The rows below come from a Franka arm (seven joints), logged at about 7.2 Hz.
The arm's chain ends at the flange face. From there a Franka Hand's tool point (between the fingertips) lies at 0.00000 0.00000 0.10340 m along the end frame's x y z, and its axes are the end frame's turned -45 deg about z.
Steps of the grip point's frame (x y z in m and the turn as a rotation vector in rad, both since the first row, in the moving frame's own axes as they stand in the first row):
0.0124, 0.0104, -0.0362, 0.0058, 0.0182, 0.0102
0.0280, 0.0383, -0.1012, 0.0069, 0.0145, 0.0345
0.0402, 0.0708, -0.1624, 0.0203, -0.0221, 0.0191
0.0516, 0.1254, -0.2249, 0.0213, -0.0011, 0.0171
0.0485, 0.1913, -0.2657, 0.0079, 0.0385, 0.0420
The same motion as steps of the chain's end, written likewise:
0.0152, 0.0003, -0.0362, 0.0170, 0.0088, 0.0102
0.0463, 0.0088, -0.1012, 0.0151, 0.0054, 0.0345
0.0816, 0.0215, -0.1624, -0.0013, -0.0300, 0.0191
0.1268, 0.0537, -0.2249, 0.0143, -0.0158, 0.0171
0.1673, 0.1043, -0.2656, 0.0328, 0.0216, 0.0420

